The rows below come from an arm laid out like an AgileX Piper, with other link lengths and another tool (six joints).
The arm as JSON. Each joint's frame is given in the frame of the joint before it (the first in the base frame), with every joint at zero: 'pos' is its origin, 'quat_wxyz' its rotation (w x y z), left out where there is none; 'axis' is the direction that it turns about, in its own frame. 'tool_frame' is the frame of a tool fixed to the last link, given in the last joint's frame.
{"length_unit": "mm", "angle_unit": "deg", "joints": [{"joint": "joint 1", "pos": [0.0, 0.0, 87.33], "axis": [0.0, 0.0, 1.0]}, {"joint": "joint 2", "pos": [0.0, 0.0, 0.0], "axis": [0.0, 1.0, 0.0]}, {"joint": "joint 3", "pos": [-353.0, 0.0, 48.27], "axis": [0.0, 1.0, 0.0]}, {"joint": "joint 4", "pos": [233.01, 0.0, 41.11], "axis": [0.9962, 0.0, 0.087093]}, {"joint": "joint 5", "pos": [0.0, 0.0, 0.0], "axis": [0.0, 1.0, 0.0]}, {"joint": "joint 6", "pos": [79.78, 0.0, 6.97], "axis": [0.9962, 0.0, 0.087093]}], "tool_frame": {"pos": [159.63, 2.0, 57.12], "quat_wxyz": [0.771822, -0.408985, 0.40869, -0.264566]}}
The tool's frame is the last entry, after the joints.
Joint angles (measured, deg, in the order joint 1, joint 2, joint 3, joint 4, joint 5, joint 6), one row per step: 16.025, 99.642, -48.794, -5.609, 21.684, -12.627; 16.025, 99.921, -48.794, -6.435, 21.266, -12.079; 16.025, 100.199, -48.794, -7.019, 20.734, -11.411; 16.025, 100.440, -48.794, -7.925, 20.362, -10.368; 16.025, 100.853, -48.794, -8.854, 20.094, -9.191; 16.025, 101.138, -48.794, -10.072, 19.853, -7.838; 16.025, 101.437, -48.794, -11.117, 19.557, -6.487; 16.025, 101.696, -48.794, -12.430, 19.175, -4.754; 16.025, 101.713, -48.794, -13.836, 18.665, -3.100
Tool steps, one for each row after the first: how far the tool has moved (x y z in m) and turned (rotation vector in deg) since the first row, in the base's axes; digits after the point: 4 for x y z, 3 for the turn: 0.0017, -0.0005, -0.0011, -0.275, -0.243, 0.119; 0.0037, -0.0007, -0.0018, -0.294, -0.538, -0.031; 0.0054, -0.0015, -0.0026, -0.420, -0.755, -0.299; 0.0068, -0.0026, -0.0049, -0.587, -0.709, -0.674; 0.0082, -0.0040, -0.0063, -0.839, -0.811, -0.996; 0.0098, -0.0051, -0.0077, -0.951, -0.919, -1.429; 0.0118, -0.0064, -0.0084, -1.025, -1.178, -1.994; 0.0144, -0.0073, -0.0071, -1.040, -1.807, -2.390
